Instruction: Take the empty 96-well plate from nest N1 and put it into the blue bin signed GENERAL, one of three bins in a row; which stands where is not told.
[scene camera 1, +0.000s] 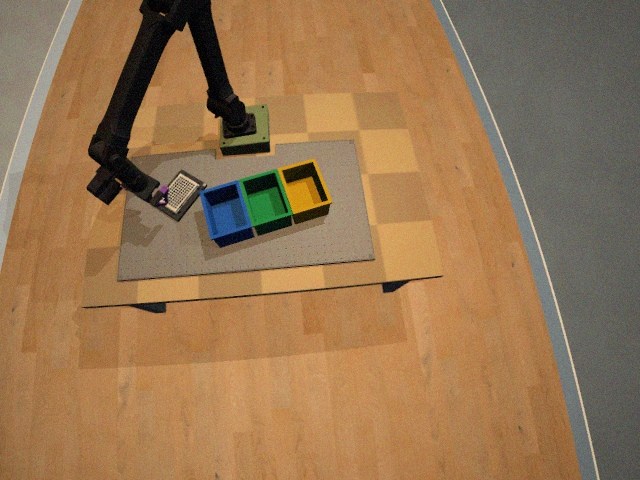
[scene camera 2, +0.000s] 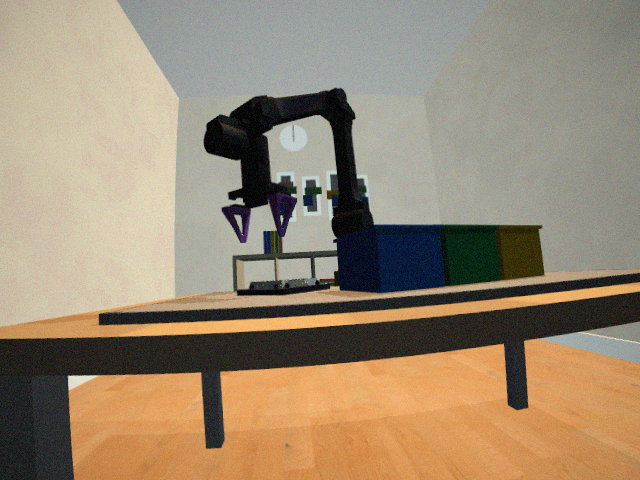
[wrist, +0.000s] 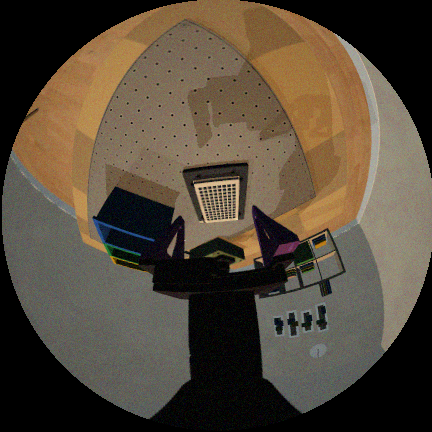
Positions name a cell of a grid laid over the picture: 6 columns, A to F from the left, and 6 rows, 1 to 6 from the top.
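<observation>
The scene shows the gripper (scene camera 2: C4), (scene camera 1: B3), (wrist: D3). A pale 96-well plate (scene camera 1: B3), (wrist: D3) can be seen as well, and so can a dark nest (wrist: C3).
</observation>
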